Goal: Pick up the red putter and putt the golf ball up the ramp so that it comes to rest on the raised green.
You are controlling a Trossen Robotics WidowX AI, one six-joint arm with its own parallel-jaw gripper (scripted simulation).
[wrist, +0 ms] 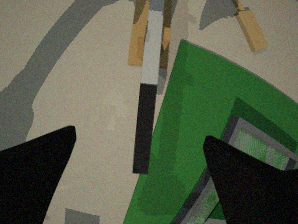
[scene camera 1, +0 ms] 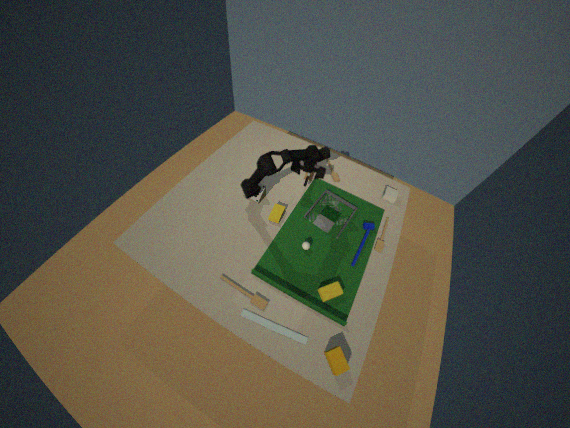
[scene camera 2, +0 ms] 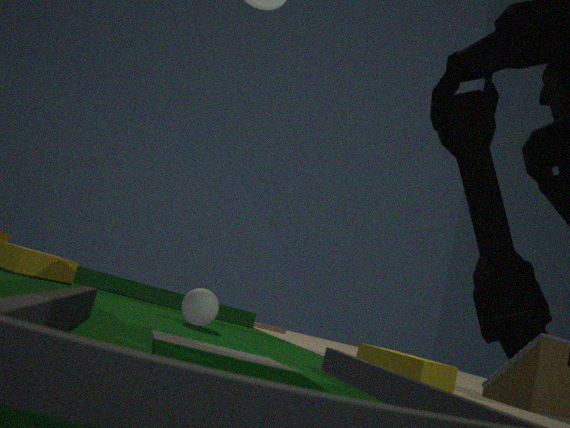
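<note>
There is a white golf ball (scene camera 2: 200, 306) in the scene, though in the wrist view the ball is out of frame. As for my gripper (wrist: 140, 138), it is open, and it holds nothing.
</note>
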